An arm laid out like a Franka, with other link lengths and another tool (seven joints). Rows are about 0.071 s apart.
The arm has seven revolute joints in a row. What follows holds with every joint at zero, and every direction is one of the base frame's. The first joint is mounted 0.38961 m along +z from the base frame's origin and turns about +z. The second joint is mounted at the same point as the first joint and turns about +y. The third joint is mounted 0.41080 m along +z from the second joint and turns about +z. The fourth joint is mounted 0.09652 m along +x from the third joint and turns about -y. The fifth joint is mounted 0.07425 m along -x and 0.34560 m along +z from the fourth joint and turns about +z. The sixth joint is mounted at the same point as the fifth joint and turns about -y. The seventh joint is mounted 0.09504 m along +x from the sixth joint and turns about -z. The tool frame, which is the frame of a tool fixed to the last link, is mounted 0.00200 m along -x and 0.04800 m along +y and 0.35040 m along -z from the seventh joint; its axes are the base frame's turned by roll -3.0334, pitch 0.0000 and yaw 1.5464 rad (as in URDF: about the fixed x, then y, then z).
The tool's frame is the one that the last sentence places.
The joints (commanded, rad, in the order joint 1, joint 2, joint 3, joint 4, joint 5, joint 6, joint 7), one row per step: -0.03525 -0.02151 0.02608 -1.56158 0.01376 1.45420 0.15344; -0.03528 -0.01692 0.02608 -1.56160 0.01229 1.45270 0.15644; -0.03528 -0.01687 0.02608 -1.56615 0.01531 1.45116 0.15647; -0.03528 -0.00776 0.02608 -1.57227 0.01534 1.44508 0.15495; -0.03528 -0.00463 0.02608 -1.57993 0.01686 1.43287 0.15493; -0.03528 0.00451 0.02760 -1.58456 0.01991 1.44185 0.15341; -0.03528 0.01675 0.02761 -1.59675 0.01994 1.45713 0.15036; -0.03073 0.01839 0.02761 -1.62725 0.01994 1.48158 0.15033; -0.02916 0.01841 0.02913 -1.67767 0.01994 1.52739 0.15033; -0.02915 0.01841 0.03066 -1.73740 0.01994 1.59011 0.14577
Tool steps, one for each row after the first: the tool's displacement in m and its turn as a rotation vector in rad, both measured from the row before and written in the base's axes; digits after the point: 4 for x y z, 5 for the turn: 0.0002 -0.0006 -0.0025 -0.00156 0.00616 -0.00304; -0.0018 0.0011 -0.0018 0.00307 0.00611 0.00006; -0.0028 0.0000 -0.0074 0.00063 0.02128 0.00160; -0.0062 0.0006 -0.0052 0.00182 0.02298 0.00021; 0.0029 0.0018 -0.0057 0.00355 0.00473 0.00282; 0.0031 0.0000 -0.0101 0.00089 0.00908 0.00272; -0.0006 0.0022 -0.0117 0.00006 0.00769 0.00410; 0.0002 0.0015 -0.0179 -0.00006 0.00464 0.00218; 0.0020 0.0007 -0.0209 0.00060 -0.00307 0.00480
